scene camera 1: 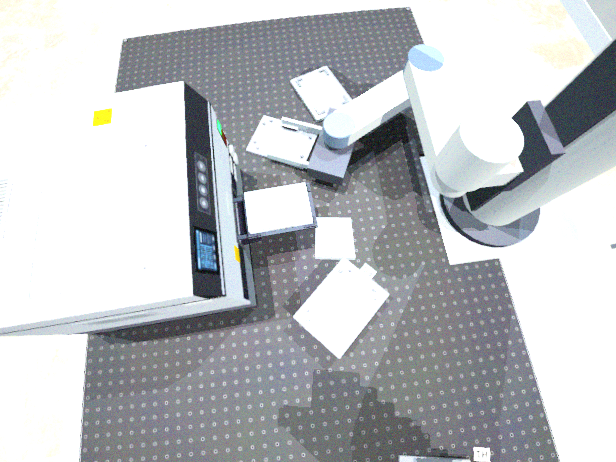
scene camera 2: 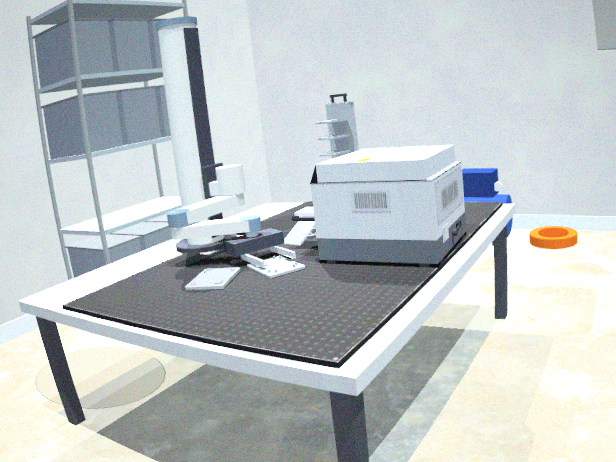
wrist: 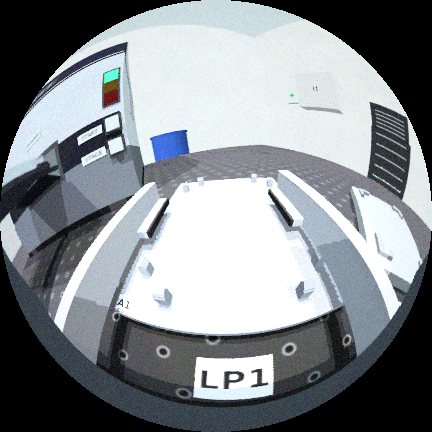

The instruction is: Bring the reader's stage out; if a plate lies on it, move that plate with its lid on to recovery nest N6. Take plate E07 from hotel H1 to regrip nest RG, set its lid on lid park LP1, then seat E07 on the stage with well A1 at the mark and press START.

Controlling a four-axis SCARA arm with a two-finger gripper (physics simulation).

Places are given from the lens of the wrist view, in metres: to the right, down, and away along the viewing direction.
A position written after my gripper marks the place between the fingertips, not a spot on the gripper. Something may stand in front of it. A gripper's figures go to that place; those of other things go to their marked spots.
my gripper (wrist: 216, 185): 0.00, -0.02, 0.11
white LP1 pad (wrist: 222, 260): 0.00, 0.02, 0.07
white nest plate labelled N6 (wrist: 382, 226): 0.17, 0.01, 0.06
The marked spots on the white LP1 pad and the white nest plate labelled N6 are 0.16 m apart.
